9 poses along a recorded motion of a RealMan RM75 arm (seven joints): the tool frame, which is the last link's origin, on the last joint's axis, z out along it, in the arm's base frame.
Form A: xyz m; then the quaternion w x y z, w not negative.
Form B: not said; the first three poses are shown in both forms.
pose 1, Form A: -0.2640 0.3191 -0.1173 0.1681 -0.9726 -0.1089 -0.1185
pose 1, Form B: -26.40 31.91 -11.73 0.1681 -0.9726 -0.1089 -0.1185
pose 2, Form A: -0.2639 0.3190 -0.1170 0.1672 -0.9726 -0.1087 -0.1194
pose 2, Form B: -26.39 31.90 -11.70 0.1672 -0.9726 -0.1087 -0.1194
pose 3, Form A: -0.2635 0.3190 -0.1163 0.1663 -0.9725 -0.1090 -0.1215
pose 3, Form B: -26.35 31.90 -11.63 0.1663 -0.9725 -0.1090 -0.1215
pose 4, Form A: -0.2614 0.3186 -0.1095 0.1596 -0.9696 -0.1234 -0.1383
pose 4, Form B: -26.14 31.86 -10.95 0.1596 -0.9696 -0.1234 -0.1383
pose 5, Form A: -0.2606 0.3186 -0.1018 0.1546 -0.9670 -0.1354 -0.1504
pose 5, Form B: -26.06 31.86 -10.18 0.1546 -0.9670 -0.1354 -0.1504
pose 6, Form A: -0.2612 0.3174 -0.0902 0.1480 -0.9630 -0.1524 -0.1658
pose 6, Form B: -26.12 31.74 -9.02 0.1480 -0.9630 -0.1524 -0.1658
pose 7, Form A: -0.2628 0.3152 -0.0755 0.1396 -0.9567 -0.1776 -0.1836
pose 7, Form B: -26.28 31.52 -7.55 0.1396 -0.9567 -0.1776 -0.1836
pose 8, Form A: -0.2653 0.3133 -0.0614 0.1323 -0.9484 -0.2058 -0.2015
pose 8, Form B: -26.53 31.33 -6.14 0.1323 -0.9484 -0.2058 -0.2015
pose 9, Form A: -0.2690 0.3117 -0.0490 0.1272 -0.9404 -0.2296 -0.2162
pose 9, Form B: -26.90 31.17 -4.90 0.1272 -0.9404 -0.2296 -0.2162
